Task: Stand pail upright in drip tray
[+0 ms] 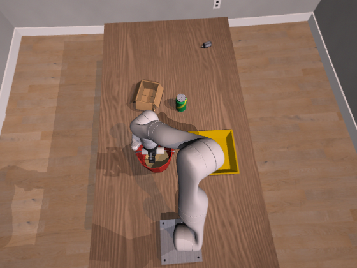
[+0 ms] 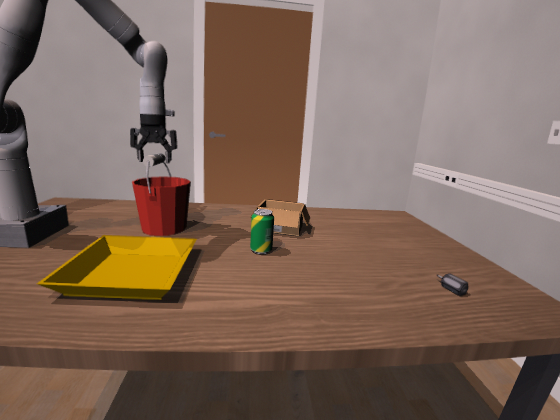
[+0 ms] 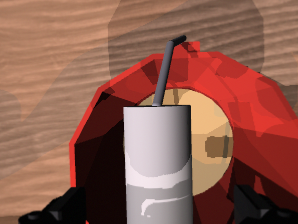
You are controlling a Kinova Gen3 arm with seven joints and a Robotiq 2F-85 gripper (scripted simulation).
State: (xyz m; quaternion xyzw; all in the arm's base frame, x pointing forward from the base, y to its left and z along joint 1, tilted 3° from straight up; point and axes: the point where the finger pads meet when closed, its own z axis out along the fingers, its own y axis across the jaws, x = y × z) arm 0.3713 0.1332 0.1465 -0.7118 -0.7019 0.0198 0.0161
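The pail handle lies 1 cm ahead of my hand and 3 cm below it. The rest, counted from my hand: yellow drip tray 5 cm ahead, 32 cm to the right, 22 cm below; then cardboard box 43 cm ahead, 5 cm to the left, 19 cm below; then red pail 1 cm ahead, 9 cm below.
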